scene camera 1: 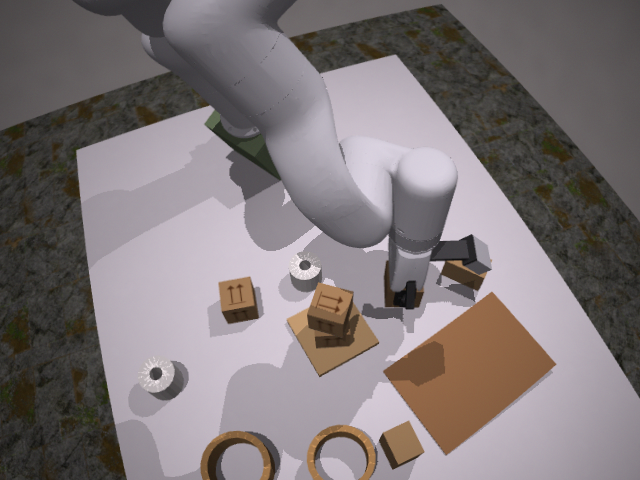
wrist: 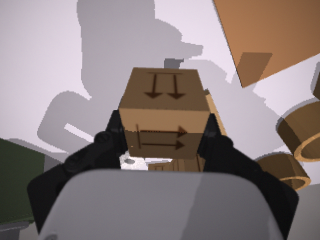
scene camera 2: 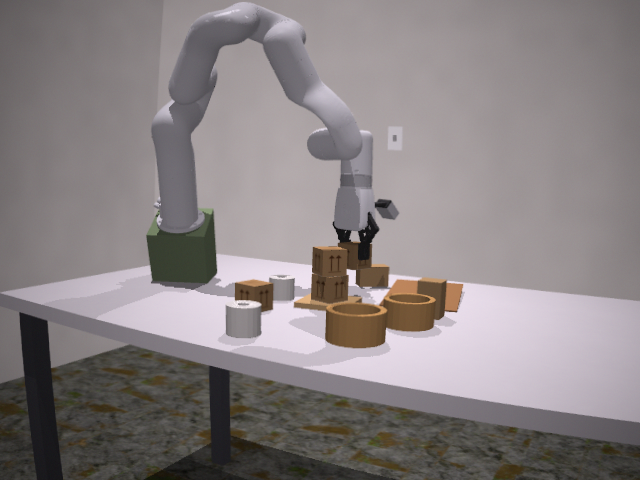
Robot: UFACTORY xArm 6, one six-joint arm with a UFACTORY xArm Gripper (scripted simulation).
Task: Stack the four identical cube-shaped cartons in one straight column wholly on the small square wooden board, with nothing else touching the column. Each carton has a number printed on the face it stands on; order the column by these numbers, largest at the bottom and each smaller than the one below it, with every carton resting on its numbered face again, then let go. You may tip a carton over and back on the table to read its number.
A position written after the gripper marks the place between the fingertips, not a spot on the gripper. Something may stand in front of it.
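Observation:
There's a large flat board [scene camera 1: 455,382] [scene camera 2: 453,291], so both scene camera 1 and scene camera 2 have the board. Those same cameras show the gripper [scene camera 1: 402,285] [scene camera 2: 354,258], and the wrist view picks out the gripper [wrist: 163,109] too.

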